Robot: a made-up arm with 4 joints.
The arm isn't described. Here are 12 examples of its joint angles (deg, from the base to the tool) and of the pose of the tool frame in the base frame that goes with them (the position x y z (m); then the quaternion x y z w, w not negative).
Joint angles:
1: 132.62 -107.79 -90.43 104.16
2: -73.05 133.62 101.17 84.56
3: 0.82 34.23 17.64 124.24
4: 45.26 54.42 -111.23 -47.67
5: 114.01 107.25 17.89 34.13
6: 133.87 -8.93 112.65 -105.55
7: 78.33 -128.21 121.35 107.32
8: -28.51 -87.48 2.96 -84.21
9: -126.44 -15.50 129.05 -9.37
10: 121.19 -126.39 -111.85 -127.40
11: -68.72 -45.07 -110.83 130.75
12: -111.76 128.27 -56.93 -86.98
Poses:
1: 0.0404 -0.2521 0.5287 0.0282 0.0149 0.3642 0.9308
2: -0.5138 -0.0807 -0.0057 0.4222 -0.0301 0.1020 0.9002
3: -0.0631 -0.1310 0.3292 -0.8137 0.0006 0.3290 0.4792
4: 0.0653 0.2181 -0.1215 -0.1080 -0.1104 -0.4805 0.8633
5: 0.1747 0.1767 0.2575 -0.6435 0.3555 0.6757 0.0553
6: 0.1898 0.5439 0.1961 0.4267 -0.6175 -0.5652 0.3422
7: 0.4608 -0.3606 0.3725 0.1353 0.8426 0.4192 0.3099
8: -0.0341 -0.1213 0.1128 0.3333 -0.6008 0.3277 0.6485
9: -0.5852 -0.0461 0.3453 -0.0254 0.0841 0.0157 0.9960
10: 0.0733 -0.2592 0.6092 -0.7568 -0.2095 0.3410 0.5168
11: 0.1662 -0.2486 0.6042 0.0541 0.6906 -0.7100 0.1267
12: 0.1686 0.0675 0.1311 -0.3302 -0.2807 0.8647 0.2540
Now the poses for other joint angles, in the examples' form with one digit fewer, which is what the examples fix.
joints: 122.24 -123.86 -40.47 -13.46
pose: -0.019 -0.058 0.194 0.908 -0.096 0.321 0.251
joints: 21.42 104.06 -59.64 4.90
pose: -0.029 0.109 0.094 -0.537 0.607 -0.176 0.559
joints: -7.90 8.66 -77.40 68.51
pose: 0.272 0.117 0.262 -0.448 0.432 -0.523 0.582
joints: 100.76 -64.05 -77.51 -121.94
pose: -0.186 0.120 0.439 -0.983 -0.145 -0.090 0.061
